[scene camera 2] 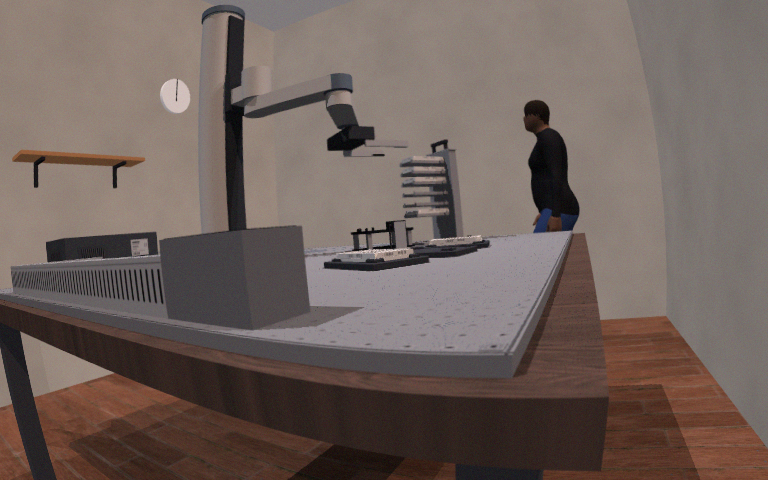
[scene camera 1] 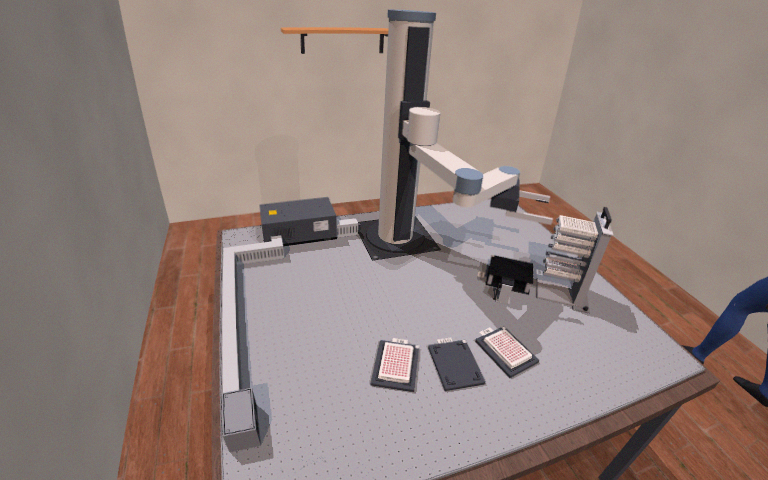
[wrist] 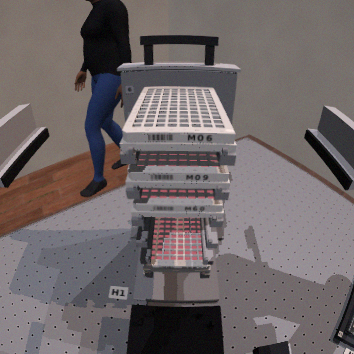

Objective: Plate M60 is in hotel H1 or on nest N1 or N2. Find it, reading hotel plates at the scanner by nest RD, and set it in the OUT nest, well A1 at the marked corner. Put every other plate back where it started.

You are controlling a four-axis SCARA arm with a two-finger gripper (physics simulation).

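Frame: origin at the arm's base, x ahead, y left, z up, level; millimetres.
Seen in the pictures: gripper, between the fingertips: (scene camera 2: pixel 394 148) (scene camera 1: pixel 550 209) (wrist: pixel 176 111); arm's base, origin of its link: (scene camera 1: pixel 395 238).
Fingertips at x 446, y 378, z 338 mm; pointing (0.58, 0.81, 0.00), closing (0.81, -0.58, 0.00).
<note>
Offsets run from my fingertips to a thing's top centre. "spot": to the spot under its first point.
My gripper (scene camera 1: pixel 549 209) (scene camera 2: pixel 395 150) (wrist: pixel 176 111) is open and empty, in front of hotel H1 (scene camera 1: pixel 591 260) (scene camera 2: pixel 453 192) (wrist: pixel 228 92) near its upper levels. In the wrist view the top plate @[62 mm ahead, 84 mm left, 32 mm down] (wrist: pixel 179 112) reads M06, the one below (wrist: pixel 172 177) reads M09, and the third plate @[62 mm ahead, 84 mm left, 103 mm down] (wrist: pixel 175 208) appears to read M60. Lower labels are hidden. In scene camera 1, a plate @[217 mm ahead, 610 mm right, 299 mm down] (scene camera 1: pixel 396 362) sits on the left nest @[spot: 290 mm ahead, 641 mm right, 314 mm down] (scene camera 1: pixel 394 386) and another plate @[266 mm ahead, 264 mm right, 299 mm down] (scene camera 1: pixel 508 348) on the right nest @[spot: 346 mm ahead, 293 mm right, 312 mm down] (scene camera 1: pixel 513 371). The OUT nest @[265 mm ahead, 441 mm right, 307 mm down] (scene camera 1: pixel 456 365) between them is bare.
A black raised stand (scene camera 1: pixel 509 266) (wrist: pixel 175 330) is close to the hotel's foot. The robot's column (scene camera 1: pixel 396 130) (scene camera 2: pixel 215 130) stands at the back. A dark control box @[spot: 500 mm back, 780 mm right, 210 mm down] (scene camera 1: pixel 298 217) and cable duct (scene camera 1: pixel 230 316) line the left side. A person (scene camera 2: pixel 552 169) (wrist: pixel 105 75) stands beyond the table.
</note>
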